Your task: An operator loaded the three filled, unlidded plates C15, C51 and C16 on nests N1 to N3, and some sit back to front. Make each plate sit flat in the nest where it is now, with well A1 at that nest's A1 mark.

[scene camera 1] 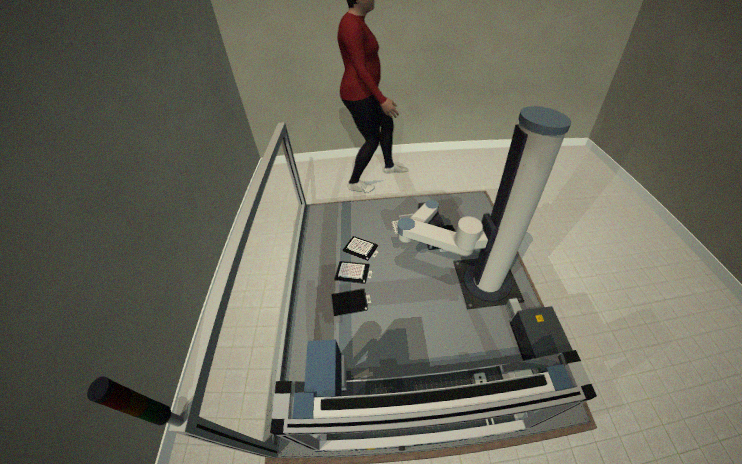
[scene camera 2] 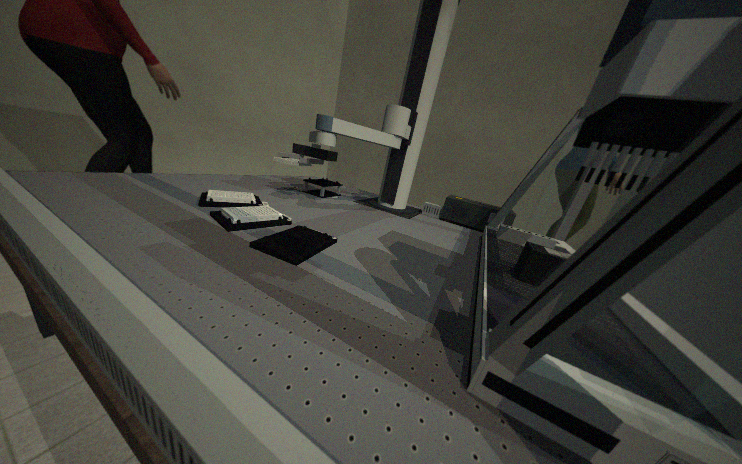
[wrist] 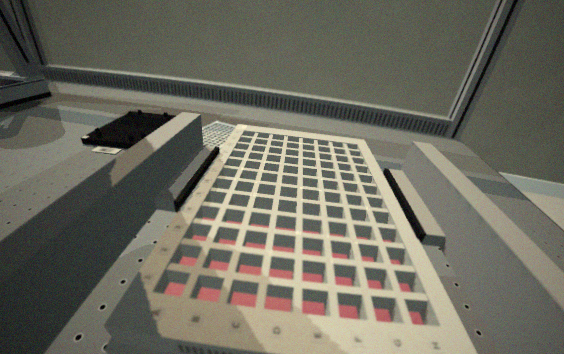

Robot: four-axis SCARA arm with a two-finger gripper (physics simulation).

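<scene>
My gripper (scene camera 2: 302,159) (wrist: 303,146) is shut on a white plate (scene camera 1: 395,226) (scene camera 2: 285,160) (wrist: 295,206) with pink-red wells, held level above the deck at the back. Blurred letters run along its near short edge, seemingly A at left to H at right. In scene camera 1 the arm hides the fingers. The black nest (scene camera 1: 349,302) (scene camera 2: 292,244) (wrist: 129,130) nearest the gantry is empty. The middle plate (scene camera 1: 352,270) (scene camera 2: 253,213) (wrist: 216,134) and the far plate (scene camera 1: 361,247) (scene camera 2: 230,196) sit in their nests. Plate names, nest numbers and the seated plates' A1 corners are unreadable.
A low black stand (scene camera 2: 322,182) is beneath the gripper area. The arm's column (scene camera 1: 525,191) (scene camera 2: 432,82) rises at the side. A dark box (scene camera 1: 538,331), a blue block (scene camera 1: 321,366) and a gantry (scene camera 1: 437,392) are near the front. A person in red (scene camera 1: 361,60) (scene camera 2: 82,32) stands behind the deck.
</scene>
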